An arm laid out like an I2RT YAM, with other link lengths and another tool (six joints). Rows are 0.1 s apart.
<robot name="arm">
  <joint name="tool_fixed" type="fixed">
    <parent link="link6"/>
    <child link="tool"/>
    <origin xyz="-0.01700 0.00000 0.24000" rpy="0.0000 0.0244 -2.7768"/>
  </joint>
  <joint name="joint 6" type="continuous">
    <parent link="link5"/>
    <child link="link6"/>
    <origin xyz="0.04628 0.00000 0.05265" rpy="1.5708 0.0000 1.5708"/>
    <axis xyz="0 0 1"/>
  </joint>
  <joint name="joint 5" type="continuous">
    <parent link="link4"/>
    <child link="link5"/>
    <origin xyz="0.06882 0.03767 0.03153" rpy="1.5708 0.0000 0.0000"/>
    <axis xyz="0 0 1"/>
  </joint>
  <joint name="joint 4" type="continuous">
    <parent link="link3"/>
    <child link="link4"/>
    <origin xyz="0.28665 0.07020 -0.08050"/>
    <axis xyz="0 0 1"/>
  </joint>
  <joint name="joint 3" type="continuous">
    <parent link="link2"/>
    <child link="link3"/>
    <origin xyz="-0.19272 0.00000 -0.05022" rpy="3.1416 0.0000 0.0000"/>
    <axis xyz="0 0 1"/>
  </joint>
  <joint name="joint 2" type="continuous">
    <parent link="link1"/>
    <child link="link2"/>
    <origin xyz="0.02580 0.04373 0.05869" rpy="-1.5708 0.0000 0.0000"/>
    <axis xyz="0 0 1"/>
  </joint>
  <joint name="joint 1" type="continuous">
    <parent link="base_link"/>
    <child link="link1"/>
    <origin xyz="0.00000 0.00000 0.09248"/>
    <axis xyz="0 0 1"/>
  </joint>
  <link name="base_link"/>
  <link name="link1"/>
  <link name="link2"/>
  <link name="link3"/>
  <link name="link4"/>
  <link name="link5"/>
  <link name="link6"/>
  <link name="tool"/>
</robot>
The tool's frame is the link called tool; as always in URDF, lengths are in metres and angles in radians. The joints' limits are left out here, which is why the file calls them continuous.
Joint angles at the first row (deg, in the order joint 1, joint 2, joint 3, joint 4, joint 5, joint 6):
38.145, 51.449, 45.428, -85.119, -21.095, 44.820
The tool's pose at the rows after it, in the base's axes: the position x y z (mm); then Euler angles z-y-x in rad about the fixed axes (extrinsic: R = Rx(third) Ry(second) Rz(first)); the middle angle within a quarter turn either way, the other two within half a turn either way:
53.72 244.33 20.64 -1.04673 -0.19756 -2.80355
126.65 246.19 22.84 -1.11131 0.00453 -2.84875
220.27 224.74 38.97 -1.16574 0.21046 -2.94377
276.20 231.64 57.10 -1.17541 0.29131 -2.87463
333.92 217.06 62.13 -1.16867 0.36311 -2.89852
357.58 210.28 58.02 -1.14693 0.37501 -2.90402
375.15 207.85 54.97 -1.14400 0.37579 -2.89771
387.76 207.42 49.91 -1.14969 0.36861 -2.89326
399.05 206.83 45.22 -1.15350 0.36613 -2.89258
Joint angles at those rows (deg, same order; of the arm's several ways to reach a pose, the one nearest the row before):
38.162, 48.331, 45.527, -85.695, -21.590, 45.399
38.057, 52.662, 50.651, -78.558, -12.394, 44.458
33.665, 60.764, 59.352, -73.479, -1.799, 37.490
27.287, 64.847, 63.561, -67.956, -4.493, 32.231
22.346, 72.202, 69.134, -63.458, -3.270, 27.896
19.864, 76.308, 71.507, -61.383, -3.735, 26.797
18.015, 80.180, 74.149, -60.113, -4.781, 25.412
16.883, 83.854, 76.594, -59.272, -5.602, 24.099
16.126, 86.950, 78.660, -58.430, -5.983, 23.181

